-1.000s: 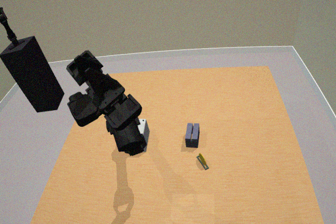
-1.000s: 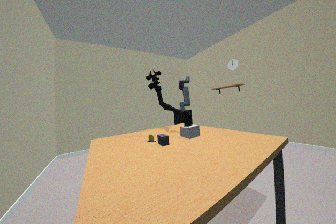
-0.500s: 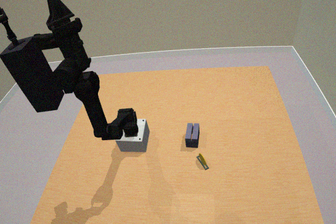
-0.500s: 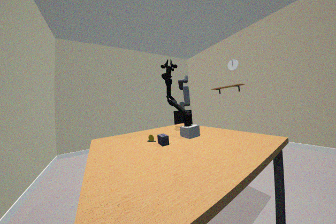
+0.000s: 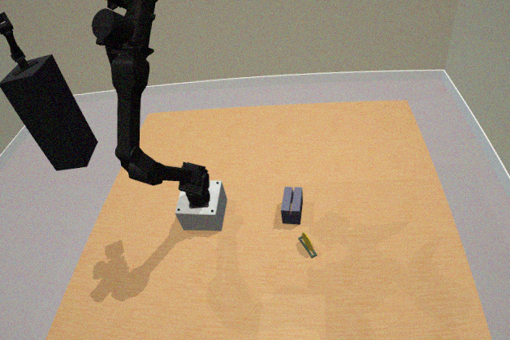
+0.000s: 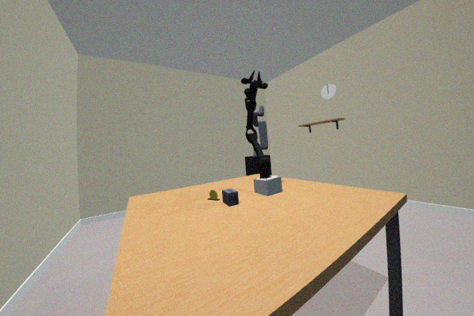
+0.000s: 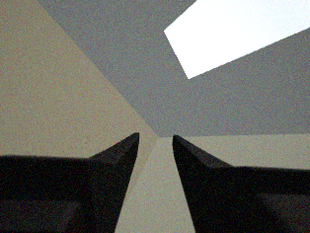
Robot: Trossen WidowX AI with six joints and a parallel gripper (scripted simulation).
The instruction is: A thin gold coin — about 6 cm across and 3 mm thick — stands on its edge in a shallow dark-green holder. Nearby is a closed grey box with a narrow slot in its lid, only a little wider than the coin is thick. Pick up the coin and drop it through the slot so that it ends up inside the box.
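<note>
The thin gold coin is 81 cm below my gripper tip, 27 cm ahead of it and 22 cm to the right of it.
</note>
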